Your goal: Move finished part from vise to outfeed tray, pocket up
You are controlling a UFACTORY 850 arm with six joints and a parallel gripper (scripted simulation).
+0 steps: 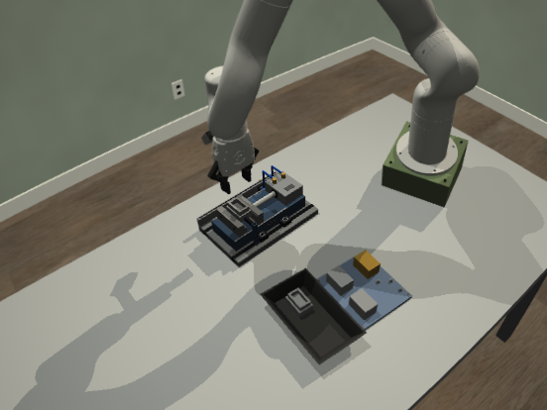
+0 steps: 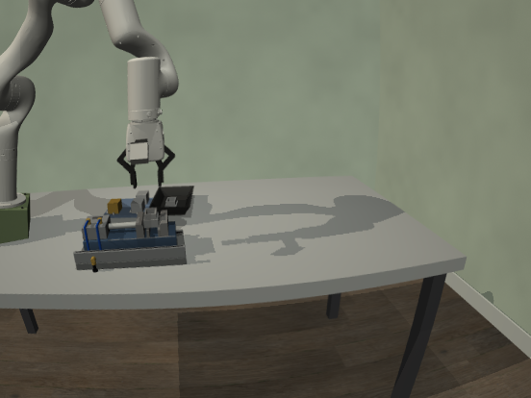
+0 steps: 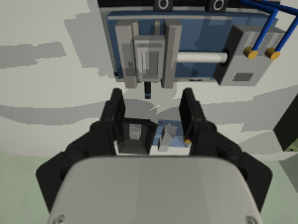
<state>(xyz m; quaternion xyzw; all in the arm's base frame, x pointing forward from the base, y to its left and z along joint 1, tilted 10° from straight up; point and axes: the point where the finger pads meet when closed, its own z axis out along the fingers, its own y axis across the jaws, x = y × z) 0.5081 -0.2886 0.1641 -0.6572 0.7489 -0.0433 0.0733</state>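
The vise lies 6 cm behind my hand, 1 cm to the left of it and 16 cm below it. From my hand the other things lie so: brass block (11 cm behind, 35 cm to the left, 17 cm below); then blue plate (5 cm behind, 38 cm to the left, 20 cm below).
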